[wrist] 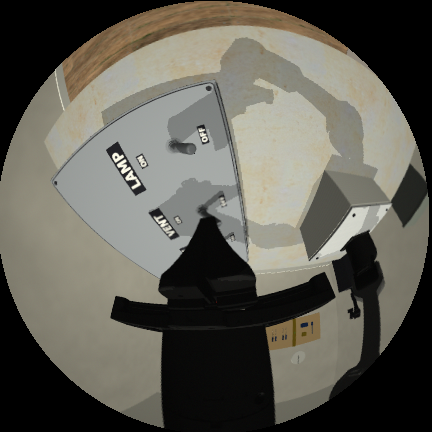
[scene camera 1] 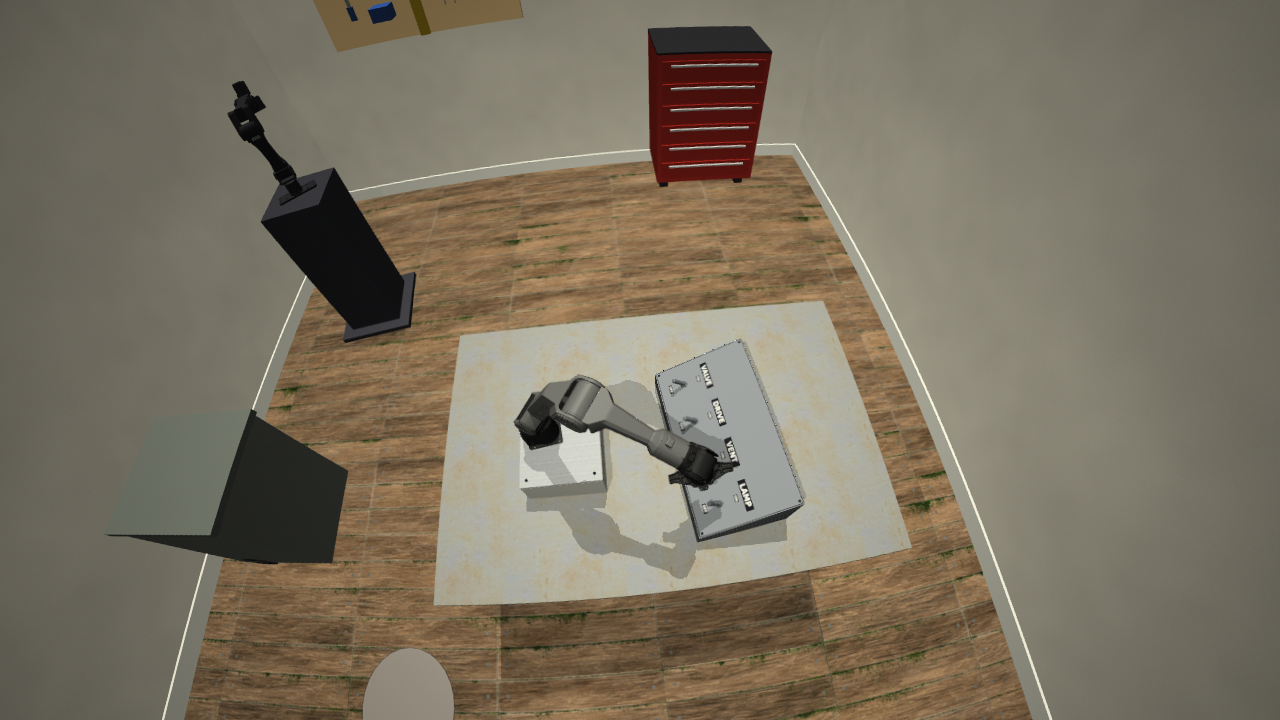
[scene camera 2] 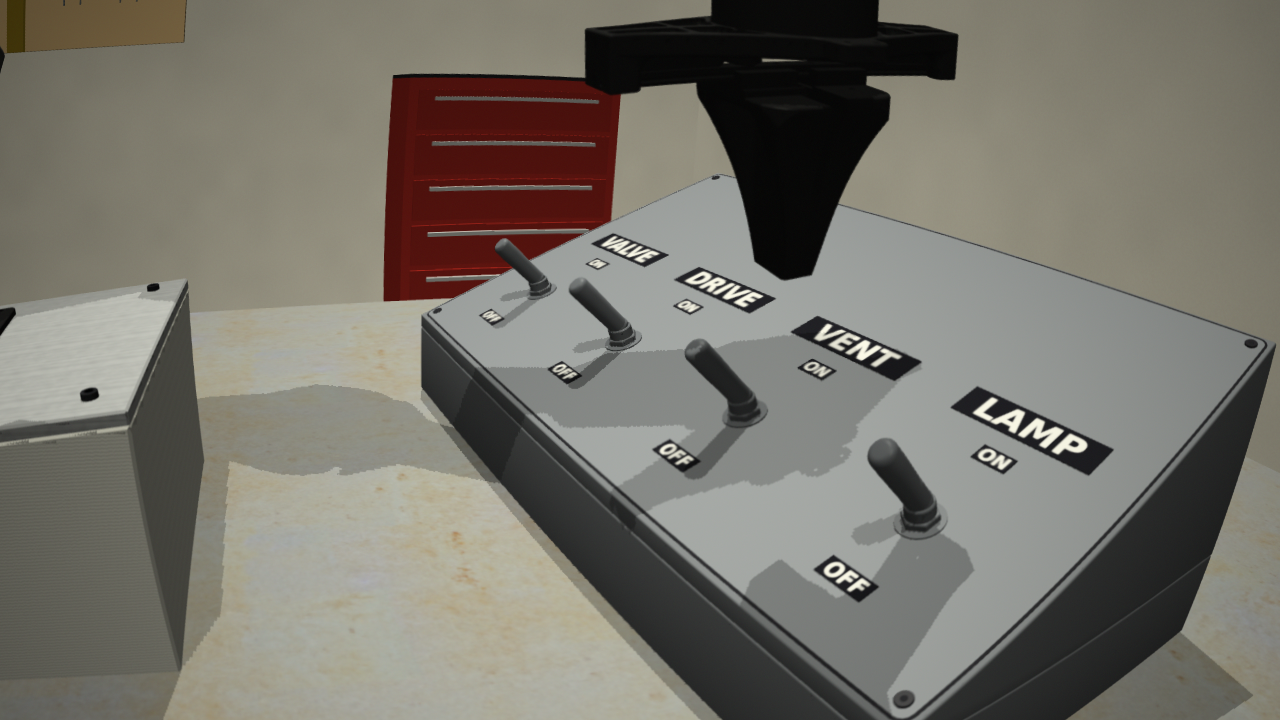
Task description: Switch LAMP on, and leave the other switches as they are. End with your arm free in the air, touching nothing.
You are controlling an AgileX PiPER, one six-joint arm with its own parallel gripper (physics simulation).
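Observation:
The LAMP switch (scene camera 1: 711, 506) (scene camera 2: 899, 479) (wrist: 185, 147) is a grey lever at the near end of the grey sloped panel (scene camera 1: 765, 420) (scene camera 2: 1029, 300) (wrist: 90, 170), tilted to its OFF side. The VENT (scene camera 2: 723, 380), DRIVE (scene camera 1: 688, 421) (scene camera 2: 601, 310) and VALVE (scene camera 1: 677, 385) (scene camera 2: 520, 264) levers also tilt to OFF. My black gripper (scene camera 2: 785, 271) (wrist: 209, 224) is shut, its fingers together and empty. It points down above the panel, near the VENT part, apart from the LAMP lever. In the wrist view it partly hides the VENT lever and covers the switches beyond.
The arm's white base box (scene camera 1: 562, 465) (scene camera 2: 80, 358) (wrist: 367, 215) stands beside the panel on the pale mat (scene camera 1: 483, 555). A red drawer cabinet (scene camera 1: 707, 107) (scene camera 2: 505, 165) stands at the back. A dark pedestal (scene camera 1: 335, 259) bearing another arm (scene camera 1: 264, 147) stands at the back left.

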